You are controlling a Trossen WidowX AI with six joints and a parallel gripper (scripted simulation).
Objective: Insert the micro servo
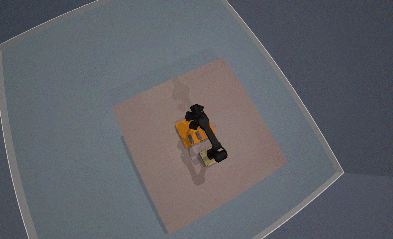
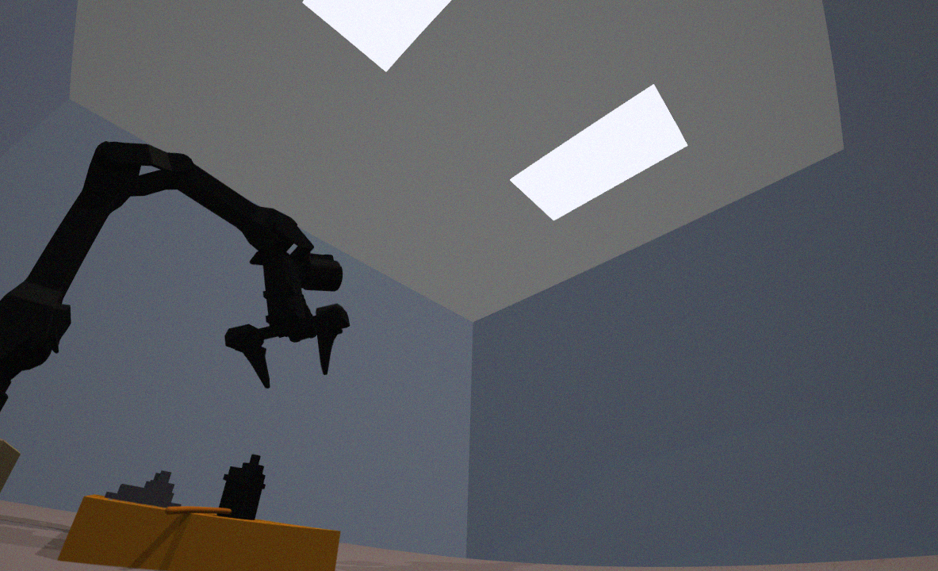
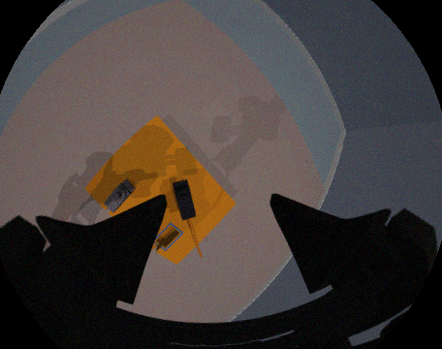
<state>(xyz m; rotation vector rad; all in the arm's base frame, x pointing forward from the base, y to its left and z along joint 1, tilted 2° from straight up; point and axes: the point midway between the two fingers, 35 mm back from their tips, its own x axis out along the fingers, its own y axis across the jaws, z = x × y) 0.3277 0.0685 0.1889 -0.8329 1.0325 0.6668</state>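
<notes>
The orange deck lies 3 cm behind my gripper tip and 22 cm below it.
</notes>
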